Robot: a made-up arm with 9 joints.
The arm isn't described. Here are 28 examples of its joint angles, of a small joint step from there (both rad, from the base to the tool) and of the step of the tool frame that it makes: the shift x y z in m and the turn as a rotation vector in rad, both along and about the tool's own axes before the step.
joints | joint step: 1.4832 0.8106 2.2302 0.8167 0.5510 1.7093 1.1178 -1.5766 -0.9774 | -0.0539 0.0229 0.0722 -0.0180 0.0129 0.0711 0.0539 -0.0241 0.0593
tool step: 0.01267 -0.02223 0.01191 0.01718 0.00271 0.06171
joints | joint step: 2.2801 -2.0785 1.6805 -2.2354 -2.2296 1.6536 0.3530 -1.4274 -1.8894 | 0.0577 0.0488 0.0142 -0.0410 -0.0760 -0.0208 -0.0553 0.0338 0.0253
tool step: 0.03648 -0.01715 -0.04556 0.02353 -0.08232 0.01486
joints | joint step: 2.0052 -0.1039 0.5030 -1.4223 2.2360 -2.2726 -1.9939 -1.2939 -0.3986 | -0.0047 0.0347 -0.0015 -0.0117 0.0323 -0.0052 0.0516 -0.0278 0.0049
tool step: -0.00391 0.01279 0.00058 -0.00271 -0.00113 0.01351
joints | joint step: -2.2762 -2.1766 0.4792 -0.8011 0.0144 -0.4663 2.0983 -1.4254 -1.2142 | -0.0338 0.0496 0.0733 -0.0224 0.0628 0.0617 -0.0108 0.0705 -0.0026
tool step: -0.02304 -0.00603 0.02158 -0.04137 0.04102 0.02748
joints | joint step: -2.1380 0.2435 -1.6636 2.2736 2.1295 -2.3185 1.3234 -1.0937 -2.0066 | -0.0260 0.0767 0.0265 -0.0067 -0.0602 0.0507 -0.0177 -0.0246 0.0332
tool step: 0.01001 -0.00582 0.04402 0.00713 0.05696 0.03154
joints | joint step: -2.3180 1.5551 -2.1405 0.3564 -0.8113 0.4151 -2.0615 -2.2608 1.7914 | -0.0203 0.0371 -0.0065 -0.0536 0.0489 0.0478 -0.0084 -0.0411 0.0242
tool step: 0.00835 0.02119 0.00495 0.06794 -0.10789 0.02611
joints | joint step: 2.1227 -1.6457 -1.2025 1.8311 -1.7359 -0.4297 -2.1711 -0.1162 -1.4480 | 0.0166 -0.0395 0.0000 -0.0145 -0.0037 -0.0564 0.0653 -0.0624 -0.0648
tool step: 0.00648 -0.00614 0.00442 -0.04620 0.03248 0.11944
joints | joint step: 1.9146 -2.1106 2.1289 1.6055 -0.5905 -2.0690 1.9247 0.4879 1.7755 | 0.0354 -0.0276 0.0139 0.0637 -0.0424 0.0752 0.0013 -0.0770 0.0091
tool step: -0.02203 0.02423 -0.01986 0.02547 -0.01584 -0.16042
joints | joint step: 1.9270 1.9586 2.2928 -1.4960 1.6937 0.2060 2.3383 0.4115 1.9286 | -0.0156 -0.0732 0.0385 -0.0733 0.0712 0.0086 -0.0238 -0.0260 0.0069
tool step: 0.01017 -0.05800 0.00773 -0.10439 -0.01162 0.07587
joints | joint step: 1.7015 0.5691 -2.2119 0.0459 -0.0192 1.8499 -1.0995 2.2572 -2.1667 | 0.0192 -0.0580 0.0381 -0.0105 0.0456 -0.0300 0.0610 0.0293 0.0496
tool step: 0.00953 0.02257 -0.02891 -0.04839 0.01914 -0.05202
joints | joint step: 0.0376 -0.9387 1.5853 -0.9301 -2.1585 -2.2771 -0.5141 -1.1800 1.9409 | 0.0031 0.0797 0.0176 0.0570 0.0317 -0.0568 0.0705 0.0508 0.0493
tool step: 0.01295 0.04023 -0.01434 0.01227 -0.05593 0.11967
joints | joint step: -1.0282 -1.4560 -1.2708 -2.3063 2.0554 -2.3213 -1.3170 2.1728 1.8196 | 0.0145 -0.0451 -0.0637 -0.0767 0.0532 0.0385 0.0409 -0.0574 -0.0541
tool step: -0.01369 -0.01253 0.01359 0.02375 -0.04344 -0.01613
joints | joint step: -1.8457 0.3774 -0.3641 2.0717 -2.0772 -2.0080 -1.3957 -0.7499 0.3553 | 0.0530 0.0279 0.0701 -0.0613 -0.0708 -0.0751 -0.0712 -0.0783 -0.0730
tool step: -0.00787 -0.02859 0.00489 0.09667 0.09360 -0.02912
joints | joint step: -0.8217 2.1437 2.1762 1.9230 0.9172 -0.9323 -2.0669 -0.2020 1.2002 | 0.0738 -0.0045 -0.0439 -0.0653 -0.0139 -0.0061 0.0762 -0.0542 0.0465
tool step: -0.00137 0.03966 -0.01143 0.04948 -0.06094 -0.03366
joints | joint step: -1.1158 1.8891 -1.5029 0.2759 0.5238 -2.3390 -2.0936 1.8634 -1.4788 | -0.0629 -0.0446 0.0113 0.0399 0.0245 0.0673 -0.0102 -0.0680 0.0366
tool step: -0.03563 -0.00344 -0.01226 -0.00807 -0.07441 0.08838
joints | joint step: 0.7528 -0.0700 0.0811 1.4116 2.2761 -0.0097 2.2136 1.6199 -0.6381 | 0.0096 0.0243 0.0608 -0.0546 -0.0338 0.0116 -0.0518 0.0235 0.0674
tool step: -0.00081 -0.01932 -0.01537 -0.06056 -0.06194 -0.01437
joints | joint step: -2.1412 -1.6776 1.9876 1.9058 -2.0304 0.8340 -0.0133 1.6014 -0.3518 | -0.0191 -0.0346 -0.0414 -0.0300 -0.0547 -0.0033 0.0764 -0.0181 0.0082
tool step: 0.01005 0.01939 -0.00243 0.02855 0.02144 0.03169
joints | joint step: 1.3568 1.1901 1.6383 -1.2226 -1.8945 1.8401 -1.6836 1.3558 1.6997 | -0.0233 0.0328 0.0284 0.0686 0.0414 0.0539 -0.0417 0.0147 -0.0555
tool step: -0.02662 -0.00684 0.02364 -0.04859 0.11949 0.08770
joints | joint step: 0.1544 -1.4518 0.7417 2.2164 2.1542 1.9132 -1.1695 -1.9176 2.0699 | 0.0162 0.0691 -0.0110 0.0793 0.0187 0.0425 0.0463 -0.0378 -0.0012
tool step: -0.01360 0.01110 -0.03023 -0.06649 0.08195 0.05846
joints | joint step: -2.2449 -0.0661 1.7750 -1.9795 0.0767 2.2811 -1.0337 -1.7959 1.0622 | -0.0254 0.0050 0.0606 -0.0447 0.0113 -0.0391 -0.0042 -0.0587 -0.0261
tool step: -0.01510 0.00512 -0.03818 0.06551 0.06389 -0.05783
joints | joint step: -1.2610 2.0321 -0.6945 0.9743 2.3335 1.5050 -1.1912 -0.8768 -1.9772 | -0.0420 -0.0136 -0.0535 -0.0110 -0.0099 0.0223 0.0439 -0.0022 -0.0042
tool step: -0.02248 -0.01786 0.03204 -0.05440 0.06308 0.02181
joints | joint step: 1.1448 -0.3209 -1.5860 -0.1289 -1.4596 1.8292 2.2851 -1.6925 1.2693 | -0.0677 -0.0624 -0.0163 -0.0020 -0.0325 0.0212 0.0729 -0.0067 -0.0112
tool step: 0.02683 0.06518 -0.01830 0.14700 -0.03481 0.08088
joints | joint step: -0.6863 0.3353 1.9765 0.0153 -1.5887 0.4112 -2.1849 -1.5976 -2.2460 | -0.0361 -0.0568 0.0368 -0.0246 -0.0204 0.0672 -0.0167 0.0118 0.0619
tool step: 0.04562 -0.00743 -0.03543 0.01015 -0.14239 0.00376
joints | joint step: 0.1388 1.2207 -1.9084 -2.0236 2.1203 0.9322 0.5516 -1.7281 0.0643 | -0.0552 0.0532 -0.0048 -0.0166 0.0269 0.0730 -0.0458 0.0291 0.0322
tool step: 0.00716 -0.01544 0.00315 -0.05025 0.02989 0.04293
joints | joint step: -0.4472 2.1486 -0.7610 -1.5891 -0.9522 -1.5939 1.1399 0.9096 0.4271 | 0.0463 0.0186 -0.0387 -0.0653 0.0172 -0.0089 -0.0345 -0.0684 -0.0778
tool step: -0.00783 0.00830 0.01431 0.10370 0.04820 -0.07268
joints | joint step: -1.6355 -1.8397 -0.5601 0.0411 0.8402 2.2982 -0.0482 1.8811 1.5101 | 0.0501 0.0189 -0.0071 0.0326 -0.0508 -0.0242 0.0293 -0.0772 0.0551
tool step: -0.02615 -0.00216 -0.01232 -0.05577 0.03654 -0.09569
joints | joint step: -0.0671 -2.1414 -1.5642 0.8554 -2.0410 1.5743 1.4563 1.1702 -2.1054 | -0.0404 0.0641 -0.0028 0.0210 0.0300 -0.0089 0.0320 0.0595 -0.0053
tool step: -0.00065 0.02819 -0.01551 0.02642 -0.05318 -0.09828
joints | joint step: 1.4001 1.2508 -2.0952 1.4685 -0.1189 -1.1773 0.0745 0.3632 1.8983 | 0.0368 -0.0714 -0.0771 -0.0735 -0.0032 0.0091 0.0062 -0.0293 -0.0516
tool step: 0.00566 0.00841 0.01326 0.04624 0.09202 -0.03170
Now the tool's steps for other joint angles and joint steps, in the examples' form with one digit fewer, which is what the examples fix.
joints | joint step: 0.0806 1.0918 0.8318 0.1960 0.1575 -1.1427 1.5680 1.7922 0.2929 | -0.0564 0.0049 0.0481 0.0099 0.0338 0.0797 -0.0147 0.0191 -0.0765
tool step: -0.0242 0.0168 0.0241 0.0633 0.1281 -0.0084
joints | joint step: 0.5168 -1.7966 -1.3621 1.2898 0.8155 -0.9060 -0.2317 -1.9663 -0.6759 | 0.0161 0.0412 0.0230 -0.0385 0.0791 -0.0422 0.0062 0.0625 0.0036
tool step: -0.0066 -0.0125 -0.0006 0.0333 0.0291 0.0231
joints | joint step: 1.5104 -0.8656 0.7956 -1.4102 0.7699 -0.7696 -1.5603 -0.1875 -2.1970 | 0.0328 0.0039 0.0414 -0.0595 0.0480 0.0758 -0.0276 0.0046 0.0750
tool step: -0.0091 0.0010 -0.0088 0.0226 -0.0364 -0.1081
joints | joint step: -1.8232 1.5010 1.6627 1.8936 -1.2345 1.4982 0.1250 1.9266 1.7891 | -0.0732 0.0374 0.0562 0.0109 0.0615 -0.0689 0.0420 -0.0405 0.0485
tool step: -0.0315 -0.0115 0.0148 -0.0517 0.0614 0.0266
